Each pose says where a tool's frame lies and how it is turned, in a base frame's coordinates. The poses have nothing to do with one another.
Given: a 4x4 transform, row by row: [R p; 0 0 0 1], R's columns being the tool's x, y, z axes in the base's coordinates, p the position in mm. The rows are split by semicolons.
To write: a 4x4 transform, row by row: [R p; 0 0 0 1], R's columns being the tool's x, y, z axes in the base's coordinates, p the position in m. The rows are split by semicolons. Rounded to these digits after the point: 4 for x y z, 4 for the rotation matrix.
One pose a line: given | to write
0.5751 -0.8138 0.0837 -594.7; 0.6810 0.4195 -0.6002 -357.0; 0.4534 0.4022 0.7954 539.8; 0 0 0 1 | 0.5751 -0.8138 0.0837 -0.5947; 0.6810 0.4195 -0.6002 -0.3570; 0.4534 0.4022 0.7954 0.5398; 0 0 0 1
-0.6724 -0.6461 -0.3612 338.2; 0.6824 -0.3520 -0.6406 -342.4; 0.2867 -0.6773 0.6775 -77.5; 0 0 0 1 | -0.6724 -0.6461 -0.3612 0.3382; 0.6824 -0.3520 -0.6406 -0.3424; 0.2867 -0.6773 0.6775 -0.0775; 0 0 0 1
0.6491 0.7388 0.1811 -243.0; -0.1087 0.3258 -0.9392 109.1; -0.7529 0.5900 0.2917 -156.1; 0 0 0 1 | 0.6491 0.7388 0.1811 -0.2430; -0.1087 0.3258 -0.9392 0.1091; -0.7529 0.5900 0.2917 -0.1561; 0 0 0 1
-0.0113 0.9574 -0.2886 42.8; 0.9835 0.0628 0.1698 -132.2; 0.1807 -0.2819 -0.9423 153.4; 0 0 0 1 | -0.0113 0.9574 -0.2886 0.0428; 0.9835 0.0628 0.1698 -0.1322; 0.1807 -0.2819 -0.9423 0.1534; 0 0 0 1
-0.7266 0.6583 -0.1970 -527.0; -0.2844 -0.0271 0.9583 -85.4; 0.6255 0.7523 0.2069 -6.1; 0 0 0 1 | -0.7266 0.6583 -0.1970 -0.5270; -0.2844 -0.0271 0.9583 -0.0854; 0.6255 0.7523 0.2069 -0.0061; 0 0 0 1
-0.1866 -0.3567 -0.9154 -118.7; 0.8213 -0.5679 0.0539 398.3; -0.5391 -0.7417 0.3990 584.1; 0 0 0 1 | -0.1866 -0.3567 -0.9154 -0.1187; 0.8213 -0.5679 0.0539 0.3983; -0.5391 -0.7417 0.3990 0.5841; 0 0 0 1
